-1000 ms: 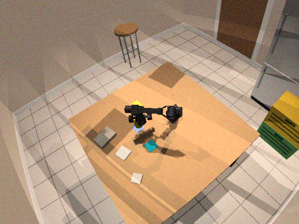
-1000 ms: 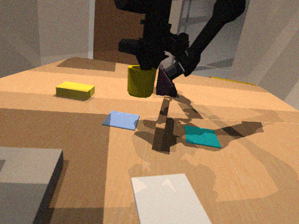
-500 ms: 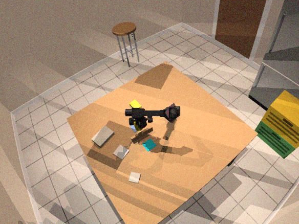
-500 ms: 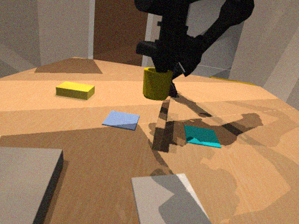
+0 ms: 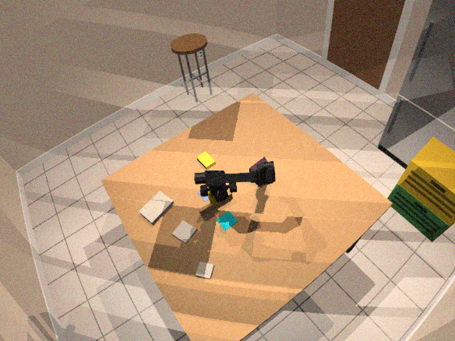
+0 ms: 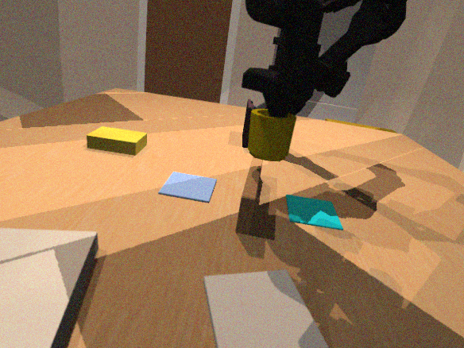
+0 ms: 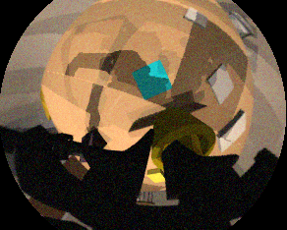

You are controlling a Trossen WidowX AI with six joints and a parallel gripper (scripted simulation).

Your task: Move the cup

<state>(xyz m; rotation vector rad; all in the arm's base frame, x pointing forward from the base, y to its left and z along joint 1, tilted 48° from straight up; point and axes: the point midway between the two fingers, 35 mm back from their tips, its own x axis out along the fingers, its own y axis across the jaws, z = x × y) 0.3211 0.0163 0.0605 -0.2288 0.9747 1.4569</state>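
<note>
Right now the cyan pad is 130 mm below my gripper tip, 80 mm to the left of it and 20 mm ahead of it. Round my gripper tip: cup 20 mm ahead, 10 mm to the right; pale blue pad 140 mm to the right, 130 mm below, 30 mm ahead.
</note>
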